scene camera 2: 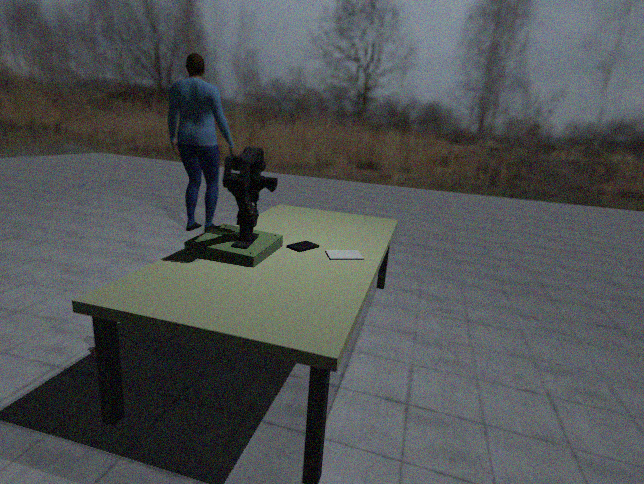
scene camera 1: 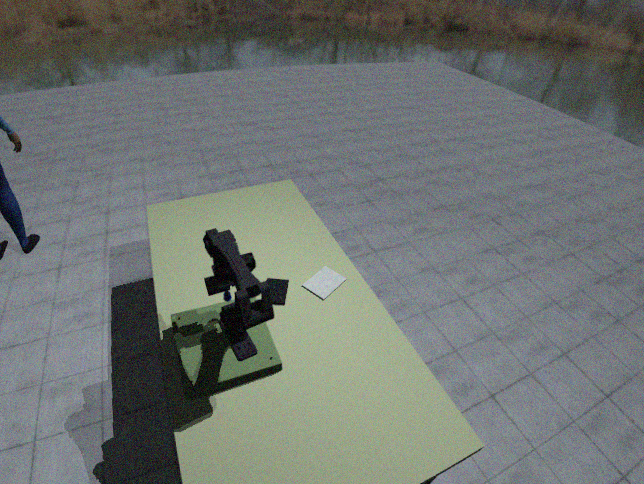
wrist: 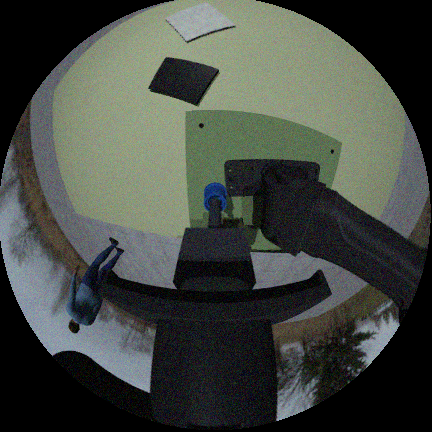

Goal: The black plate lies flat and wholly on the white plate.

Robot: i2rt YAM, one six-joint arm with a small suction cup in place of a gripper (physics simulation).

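Seen in the pictures: hand, its tool point: (scene camera 1: pixel 227 298) (wrist: pixel 214 192); arm's base, origin of its link: (scene camera 2: pixel 245 241) (scene camera 1: pixel 237 336) (wrist: pixel 275 176).
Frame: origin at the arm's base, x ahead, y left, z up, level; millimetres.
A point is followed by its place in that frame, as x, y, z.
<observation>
The black plate (scene camera 1: pixel 280 291) @[259, 159, -47] (scene camera 2: pixel 302 246) @[245, 152, -47] (wrist: pixel 184 80) @[228, 165, -47] lies flat on the table, between the arm's base and the white plate. In scene camera 1 the arm hides part of its left side. The white plate (scene camera 1: pixel 324 282) @[456, 113, -51] (scene camera 2: pixel 344 254) @[461, 111, -52] (wrist: pixel 200 21) lies flat on the table, a short way apart from the black plate, with nothing on it. My gripper, a blue suction cup (scene camera 1: pixel 227 295) @[15, 105, 98] (wrist: pixel 215 196), is open, with nothing on it. It hangs over the green base area, to the side of the black plate and touching neither plate. In scene camera 2 the cup cannot be made out.
The arm stands on a thick green base block (scene camera 1: pixel 262 340) @[71, -58, -4] (scene camera 2: pixel 268 242) @[102, 25, -3] (wrist: pixel 260 130) @[88, 28, -3] on the pale yellow-green table (scene camera 1: pixel 338 390) @[217, -341, -57] (scene camera 2: pixel 270 296) @[230, -428, -58] (wrist: pixel 300 75) @[242, -95, -58]. The white plate is near the table's long edge. A person in blue (scene camera 1: pixel 10 213) (scene camera 2: pixel 196 114) (wrist: pixel 85 302) stands beyond the table.
</observation>
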